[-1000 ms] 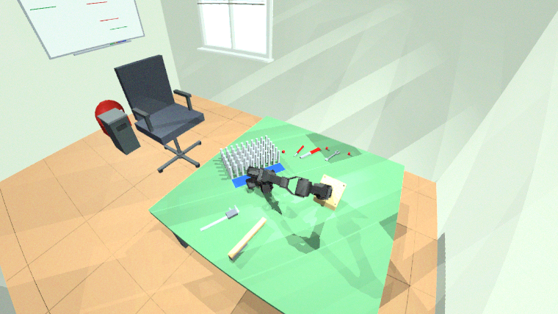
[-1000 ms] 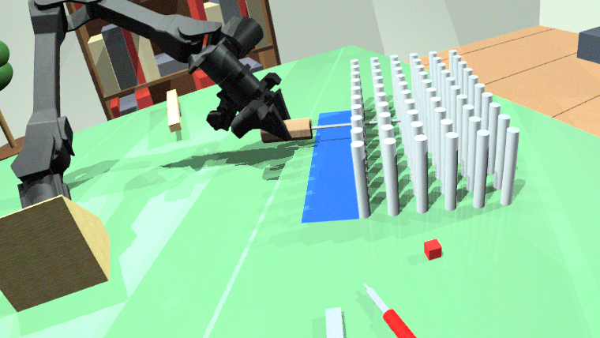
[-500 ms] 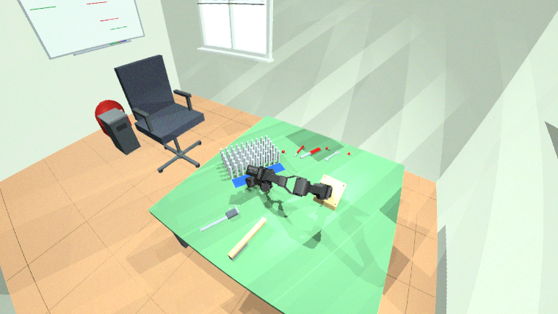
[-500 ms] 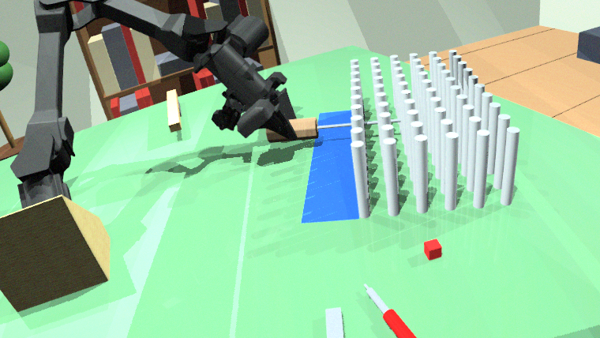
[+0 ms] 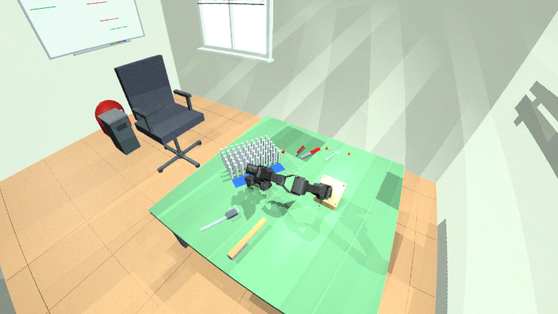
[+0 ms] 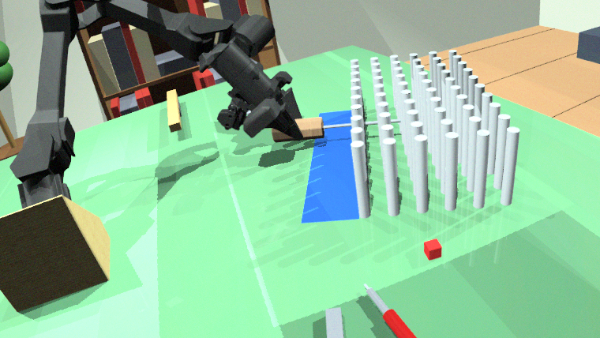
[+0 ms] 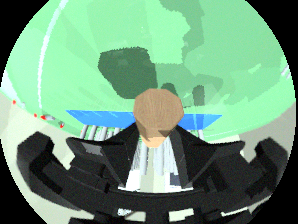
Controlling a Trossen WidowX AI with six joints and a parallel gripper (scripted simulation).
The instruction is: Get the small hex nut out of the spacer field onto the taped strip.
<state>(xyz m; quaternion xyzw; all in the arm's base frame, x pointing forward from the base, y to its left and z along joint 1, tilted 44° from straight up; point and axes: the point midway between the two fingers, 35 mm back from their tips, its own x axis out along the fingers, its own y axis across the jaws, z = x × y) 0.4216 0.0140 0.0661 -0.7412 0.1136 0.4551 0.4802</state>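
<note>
The blue taped strip lies 6 cm to the right of my gripper tip, 3 cm below it and 2 cm ahead of it. Also, from my gripper tip: hook tool: 8 cm ahead, 6 cm to the right; then red-handled screwdriver: 39 cm to the right, 14 cm behind, 2 cm below; then small hex nut: 17 cm ahead, 13 cm to the right, 2 cm below.
</note>
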